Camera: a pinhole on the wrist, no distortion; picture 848 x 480 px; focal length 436.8 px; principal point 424.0 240.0 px. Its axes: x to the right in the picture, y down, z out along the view. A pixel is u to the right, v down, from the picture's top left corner.
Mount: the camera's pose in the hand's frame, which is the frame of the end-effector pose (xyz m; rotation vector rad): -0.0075 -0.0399 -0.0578 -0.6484 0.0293 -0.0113
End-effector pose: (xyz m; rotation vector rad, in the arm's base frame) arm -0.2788 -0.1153 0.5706 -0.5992 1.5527 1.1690
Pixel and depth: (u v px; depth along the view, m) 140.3 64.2 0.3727
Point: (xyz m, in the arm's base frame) -0.1144 0.1690 0.8282
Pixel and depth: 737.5 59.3 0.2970
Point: -0.2704 0.1628 0.3931
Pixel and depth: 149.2 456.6 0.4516
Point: -0.4637 0.1534 0.9880
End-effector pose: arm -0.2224 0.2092 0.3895 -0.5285 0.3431 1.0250
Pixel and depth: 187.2 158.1 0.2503
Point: -0.3502 0.2418 0.5813
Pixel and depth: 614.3 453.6 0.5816
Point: -0.5552 0.7460 0.3082
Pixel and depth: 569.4 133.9 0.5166
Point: -0.2717 0.6479 0.6062
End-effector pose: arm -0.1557 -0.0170 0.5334 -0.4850 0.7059 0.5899
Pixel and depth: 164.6 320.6 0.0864
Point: -0.2057 -0.0151 0.5698
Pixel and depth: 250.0 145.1 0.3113
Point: -0.1864 0.1518 0.7559
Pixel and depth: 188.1 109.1 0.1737
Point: -0.1790 0.0373 0.6727
